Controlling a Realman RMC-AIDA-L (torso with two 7-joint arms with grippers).
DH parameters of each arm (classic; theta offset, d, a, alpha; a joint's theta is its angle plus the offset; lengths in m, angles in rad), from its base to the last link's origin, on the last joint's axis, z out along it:
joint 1: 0 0.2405 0 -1.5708
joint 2: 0 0 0 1.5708
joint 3: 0 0.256 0 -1.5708
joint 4: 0 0 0 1.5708
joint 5: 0 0.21 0 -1.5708
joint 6: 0 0 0 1.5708
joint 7: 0 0.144 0 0
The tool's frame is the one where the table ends.
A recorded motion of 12 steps. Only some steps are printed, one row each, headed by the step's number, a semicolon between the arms.
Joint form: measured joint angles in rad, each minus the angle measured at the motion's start. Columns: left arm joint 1, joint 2, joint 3, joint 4, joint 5, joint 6, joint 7; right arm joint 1, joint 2, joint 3, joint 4, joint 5, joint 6, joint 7.
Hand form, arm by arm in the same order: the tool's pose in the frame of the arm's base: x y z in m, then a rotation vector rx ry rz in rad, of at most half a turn. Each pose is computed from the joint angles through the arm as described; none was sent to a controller.
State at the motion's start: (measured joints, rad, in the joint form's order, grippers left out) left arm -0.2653 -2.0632 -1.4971 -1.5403 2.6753 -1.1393 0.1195; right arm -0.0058 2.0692 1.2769 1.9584 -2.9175 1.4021 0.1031
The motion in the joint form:
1: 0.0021 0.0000 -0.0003 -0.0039 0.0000 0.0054 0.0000; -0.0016 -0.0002 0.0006 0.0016 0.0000 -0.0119 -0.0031
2: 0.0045 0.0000 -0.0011 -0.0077 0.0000 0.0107 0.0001; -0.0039 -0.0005 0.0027 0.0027 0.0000 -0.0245 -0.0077
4: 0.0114 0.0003 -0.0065 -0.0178 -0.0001 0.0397 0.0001; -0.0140 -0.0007 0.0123 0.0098 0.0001 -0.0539 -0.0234
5: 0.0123 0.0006 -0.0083 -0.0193 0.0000 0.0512 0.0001; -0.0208 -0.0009 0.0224 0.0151 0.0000 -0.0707 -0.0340
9: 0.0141 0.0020 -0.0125 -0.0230 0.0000 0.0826 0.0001; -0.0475 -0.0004 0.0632 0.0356 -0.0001 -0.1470 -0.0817
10: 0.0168 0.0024 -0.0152 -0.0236 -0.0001 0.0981 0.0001; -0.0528 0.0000 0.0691 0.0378 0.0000 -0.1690 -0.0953
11: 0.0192 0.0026 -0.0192 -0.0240 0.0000 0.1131 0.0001; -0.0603 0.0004 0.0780 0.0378 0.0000 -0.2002 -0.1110
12: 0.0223 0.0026 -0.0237 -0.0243 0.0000 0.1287 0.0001; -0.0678 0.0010 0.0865 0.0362 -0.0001 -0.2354 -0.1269
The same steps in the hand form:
1: -0.2191 0.3311 -0.0079 -2.1496 -1.1936 0.1570; 0.2086 0.2484 0.0047 -2.0321 1.2492 -0.3317
2: -0.2186 0.3315 -0.0070 -2.1469 -1.1898 0.1490; 0.2082 0.2497 0.0055 -2.0321 1.2399 -0.3195
4: -0.2167 0.3346 -0.0032 -2.1316 -1.1731 0.1113; 0.2078 0.2523 0.0089 -2.0284 1.2169 -0.2895
5: -0.2161 0.3360 -0.0020 -2.1262 -1.1663 0.0983; 0.2081 0.2541 0.0123 -2.0216 1.2037 -0.2715
9: -0.2142 0.3399 0.0014 -2.1120 -1.1468 0.0638; 0.2087 0.2617 0.0264 -1.9931 1.1380 -0.1974
10: -0.2141 0.3414 0.0031 -2.1032 -1.1406 0.0482; 0.2083 0.2636 0.0288 -1.9905 1.1169 -0.1808
11: -0.2142 0.3430 0.0050 -2.0934 -1.1351 0.0325; 0.2087 0.2662 0.0320 -1.9830 1.0927 -0.1593
12: -0.2145 0.3445 0.0070 -2.0825 -1.1304 0.0164; 0.2092 0.2691 0.0353 -1.9744 1.0665 -0.1361

